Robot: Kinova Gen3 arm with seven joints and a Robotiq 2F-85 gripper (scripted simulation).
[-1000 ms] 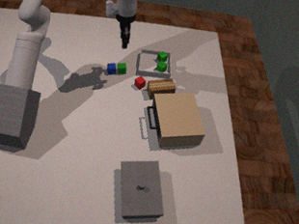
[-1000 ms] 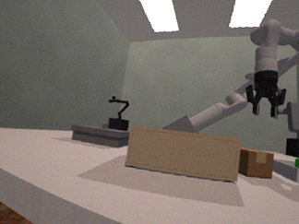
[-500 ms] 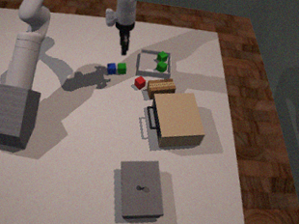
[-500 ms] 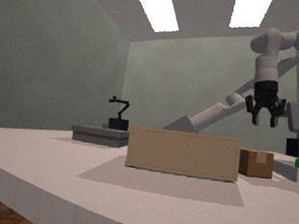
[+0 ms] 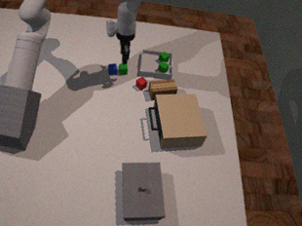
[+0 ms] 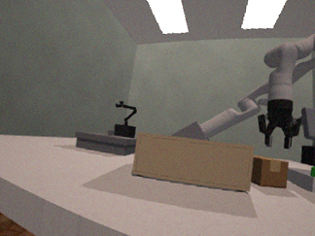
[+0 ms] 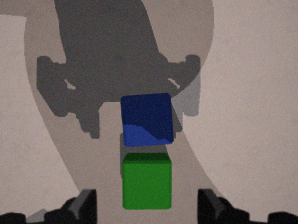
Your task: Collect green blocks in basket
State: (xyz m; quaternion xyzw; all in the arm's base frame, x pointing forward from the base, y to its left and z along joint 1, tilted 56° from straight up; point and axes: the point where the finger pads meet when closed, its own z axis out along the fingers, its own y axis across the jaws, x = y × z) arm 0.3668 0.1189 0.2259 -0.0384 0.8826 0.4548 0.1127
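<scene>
The blue block lies 40 mm behind my hand, 10 mm to the right of it and 80 mm below it. From my hand the other things lie so: basket: 150 mm ahead, 60 mm to the left, 80 mm below; then cardboard box: 180 mm ahead, 100 mm to the right, 60 mm below; then red block: 90 mm ahead, 80 mm to the right, 80 mm below.
</scene>
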